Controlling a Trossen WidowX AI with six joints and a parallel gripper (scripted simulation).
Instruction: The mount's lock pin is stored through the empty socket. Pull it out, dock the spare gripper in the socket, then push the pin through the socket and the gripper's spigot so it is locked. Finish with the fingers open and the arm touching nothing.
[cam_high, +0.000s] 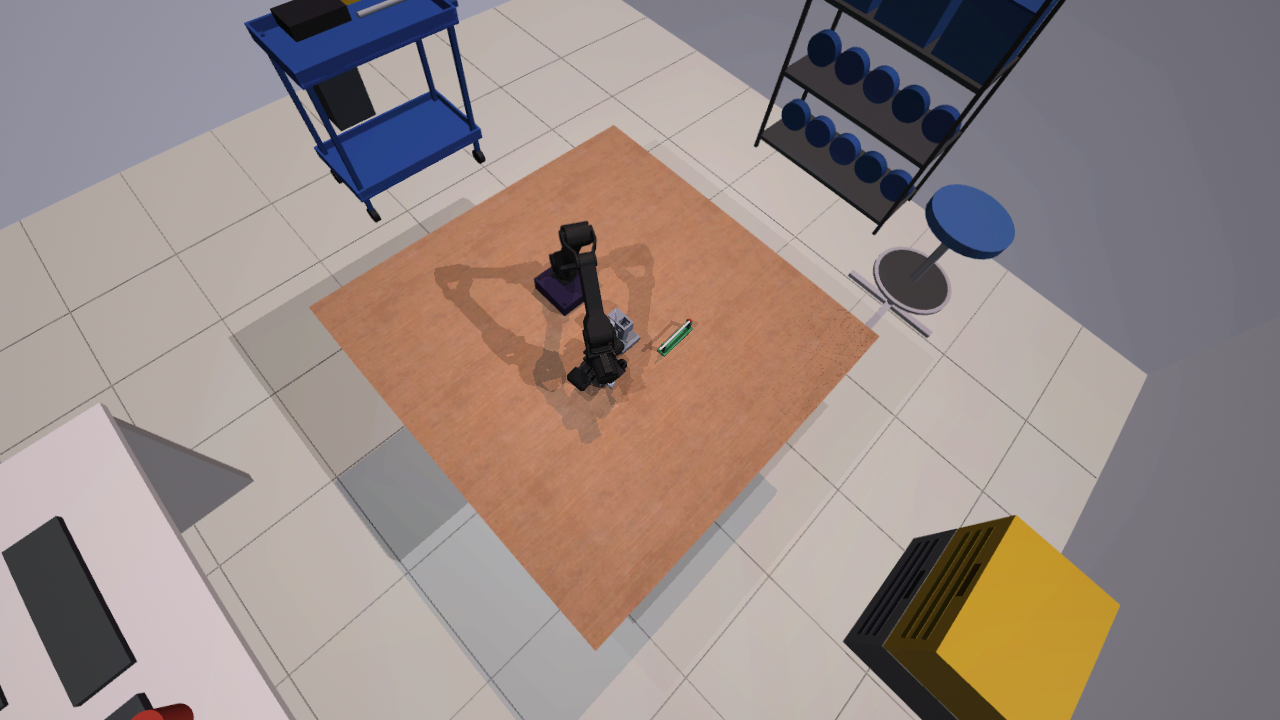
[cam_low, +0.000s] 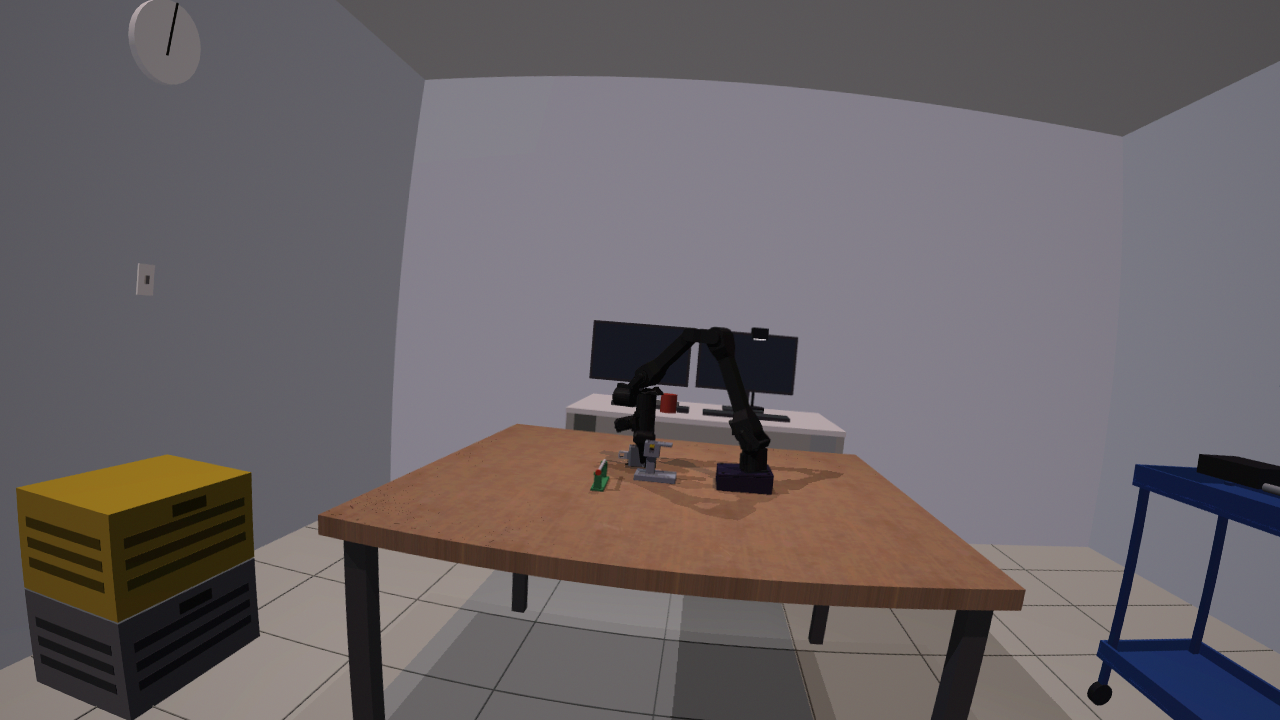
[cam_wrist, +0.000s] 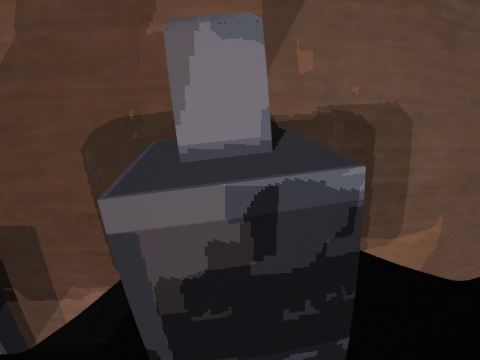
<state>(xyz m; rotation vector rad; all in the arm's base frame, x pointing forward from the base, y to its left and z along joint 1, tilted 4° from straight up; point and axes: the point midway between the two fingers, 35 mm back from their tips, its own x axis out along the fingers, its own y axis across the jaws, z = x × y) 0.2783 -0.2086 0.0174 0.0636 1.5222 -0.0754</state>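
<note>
Right now the spare gripper is 2 cm above my gripper tip and 1 cm ahead of it. The rest, counted from my gripper tip: grey mount 16 cm to the left, 4 cm above, 2 cm behind; then green pin cradle 25 cm to the left, 13 cm ahead, 1 cm above.
</note>
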